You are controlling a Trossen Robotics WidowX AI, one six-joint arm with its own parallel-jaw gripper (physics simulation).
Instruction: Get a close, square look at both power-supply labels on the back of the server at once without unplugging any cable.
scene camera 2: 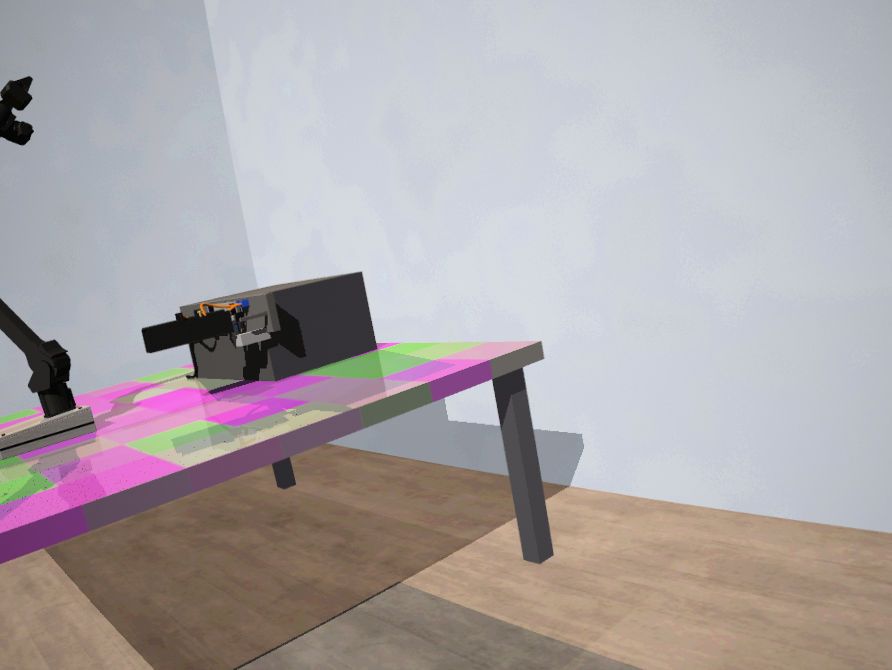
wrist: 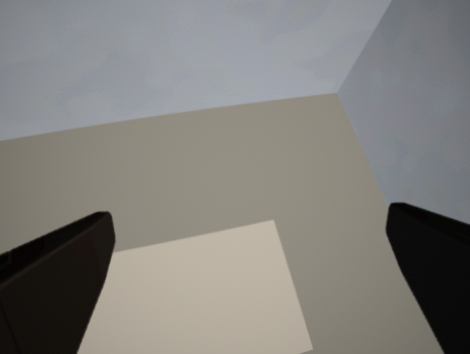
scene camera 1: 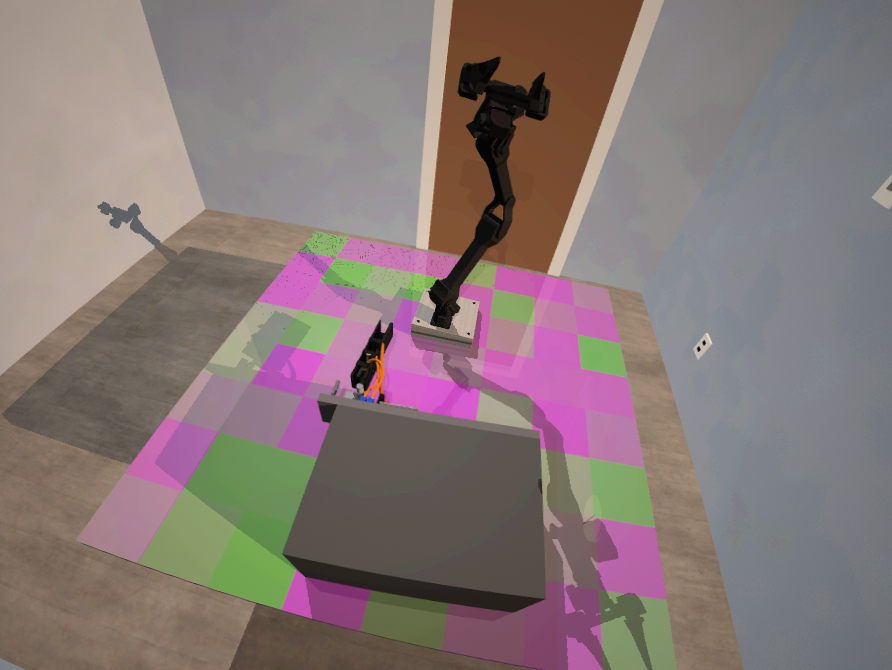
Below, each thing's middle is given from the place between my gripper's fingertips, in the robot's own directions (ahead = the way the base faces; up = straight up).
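The black cable bracket [scene camera 2: 182,331] is what I see, and my hand is well above it, a good way short of it and a good way to the left of it.
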